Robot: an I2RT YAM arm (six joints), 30 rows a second.
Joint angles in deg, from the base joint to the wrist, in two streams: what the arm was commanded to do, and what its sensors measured. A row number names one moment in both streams.
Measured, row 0:
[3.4 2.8 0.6 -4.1 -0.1 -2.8]
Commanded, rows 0 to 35:
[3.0 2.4 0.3 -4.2 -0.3 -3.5]
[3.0 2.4 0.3 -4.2 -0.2 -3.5]
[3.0 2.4 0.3 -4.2 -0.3 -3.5]
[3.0 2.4 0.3 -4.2 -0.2 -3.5]
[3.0 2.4 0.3 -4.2 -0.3 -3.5]
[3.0 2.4 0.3 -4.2 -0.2 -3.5]
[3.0 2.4 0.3 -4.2 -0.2 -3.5]
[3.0 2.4 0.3 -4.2 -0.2 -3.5]
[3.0 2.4 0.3 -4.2 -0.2 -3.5]
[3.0 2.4 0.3 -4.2 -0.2 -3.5]
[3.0 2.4 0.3 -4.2 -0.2 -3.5]
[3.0 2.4 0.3 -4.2 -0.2 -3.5]
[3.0 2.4 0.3 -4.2 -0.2 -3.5]
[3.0 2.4 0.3 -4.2 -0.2 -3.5]
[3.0 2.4 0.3 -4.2 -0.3 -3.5]
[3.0 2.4 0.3 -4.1 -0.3 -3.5]
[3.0 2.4 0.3 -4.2 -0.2 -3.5]
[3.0 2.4 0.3 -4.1 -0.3 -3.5]
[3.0 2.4 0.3 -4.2 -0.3 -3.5]
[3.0 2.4 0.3 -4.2 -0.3 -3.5]
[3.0 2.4 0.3 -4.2 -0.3 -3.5]
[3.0 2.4 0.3 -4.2 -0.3 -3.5]
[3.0 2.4 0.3 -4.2 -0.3 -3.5]
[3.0 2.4 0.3 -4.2 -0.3 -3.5]
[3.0 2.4 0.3 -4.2 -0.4 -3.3]
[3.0 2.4 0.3 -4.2 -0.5 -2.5]
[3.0 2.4 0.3 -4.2 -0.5 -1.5]
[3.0 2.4 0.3 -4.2 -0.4 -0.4]
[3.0 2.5 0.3 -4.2 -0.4 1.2]
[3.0 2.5 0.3 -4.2 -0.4 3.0]
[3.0 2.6 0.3 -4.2 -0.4 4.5]
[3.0 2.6 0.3 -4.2 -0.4 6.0]
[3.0 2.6 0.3 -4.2 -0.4 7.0]
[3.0 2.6 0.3 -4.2 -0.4 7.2]
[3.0 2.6 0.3 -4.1 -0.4 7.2]
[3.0 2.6 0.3 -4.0 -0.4 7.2]
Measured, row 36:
[3.4 2.8 0.6 -4.1 -0.1 3.9]
